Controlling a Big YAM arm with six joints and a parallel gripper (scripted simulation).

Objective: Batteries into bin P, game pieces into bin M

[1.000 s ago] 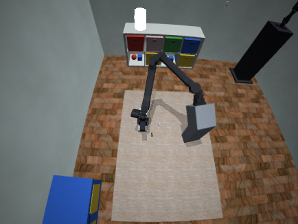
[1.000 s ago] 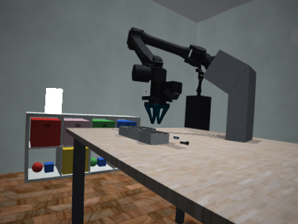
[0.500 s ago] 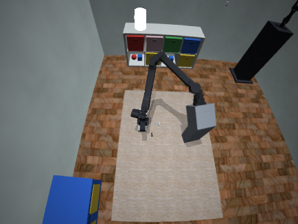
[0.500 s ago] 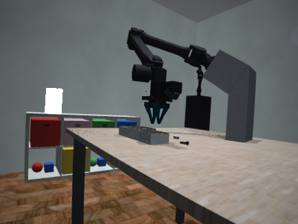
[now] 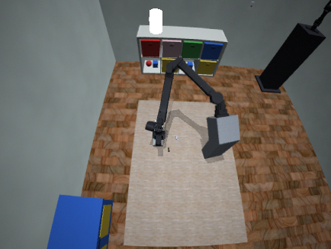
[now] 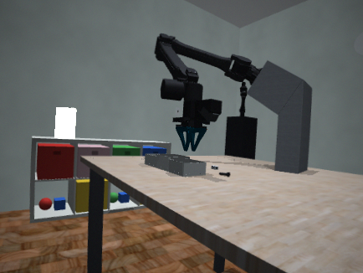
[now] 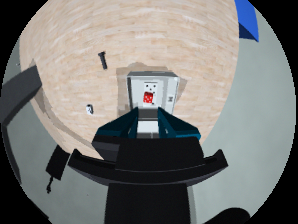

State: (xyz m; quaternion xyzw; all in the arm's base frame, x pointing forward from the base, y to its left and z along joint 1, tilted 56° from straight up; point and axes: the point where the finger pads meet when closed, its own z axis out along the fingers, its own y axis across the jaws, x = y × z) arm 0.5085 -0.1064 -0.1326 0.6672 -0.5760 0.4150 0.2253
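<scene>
My gripper is now 60 mm above the red game piece. Round my hand: green piece (170 mm to the right, 60 mm below); then white piece (70 mm below); then black object (90 mm behind, 80 mm to the left, 70 mm below).
</scene>
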